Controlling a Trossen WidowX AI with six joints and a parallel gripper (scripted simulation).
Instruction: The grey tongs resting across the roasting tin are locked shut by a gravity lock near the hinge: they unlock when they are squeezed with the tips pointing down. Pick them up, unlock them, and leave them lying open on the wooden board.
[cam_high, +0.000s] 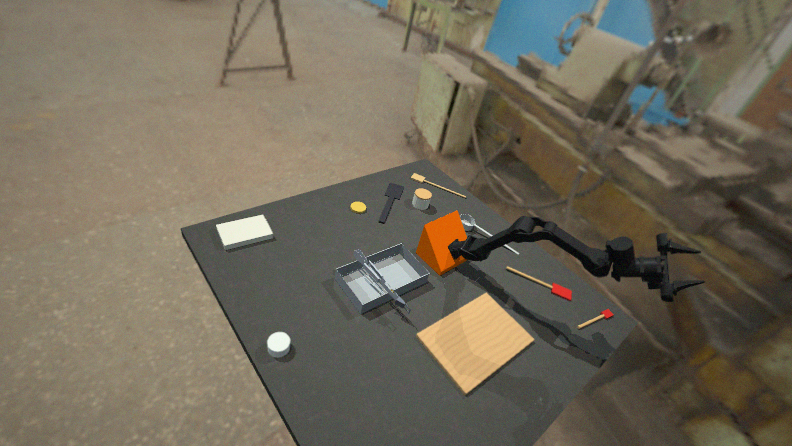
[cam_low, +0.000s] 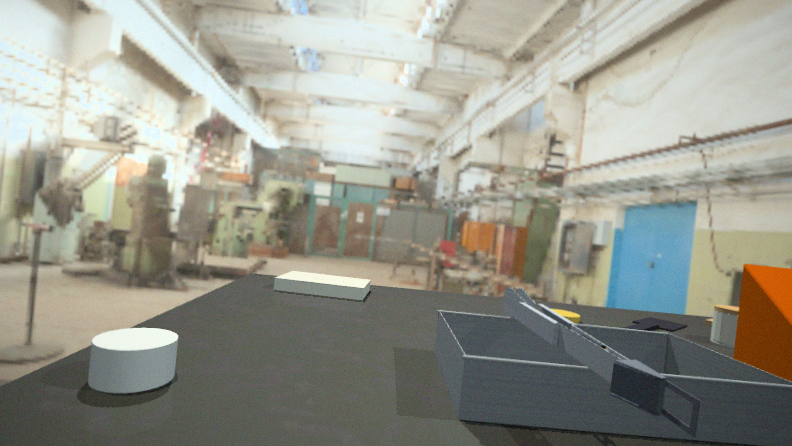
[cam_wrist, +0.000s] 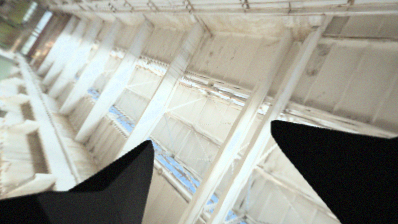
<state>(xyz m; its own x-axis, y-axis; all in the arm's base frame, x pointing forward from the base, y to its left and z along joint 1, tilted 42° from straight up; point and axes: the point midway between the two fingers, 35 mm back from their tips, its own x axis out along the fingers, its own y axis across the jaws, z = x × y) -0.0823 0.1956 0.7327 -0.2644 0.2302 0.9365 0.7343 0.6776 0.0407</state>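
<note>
Now: gripper tip 76 cm to the left of the grey roasting tin, 48 cm above it and 36 cm short of it. Round my gripper tip: jar 98 cm to the right, 47 cm below, 13 cm behind; red-headed tool 50 cm below, 19 cm behind, 8 cm to the right; wooden board 50 cm below, 37 cm to the right, 29 cm ahead.
</note>
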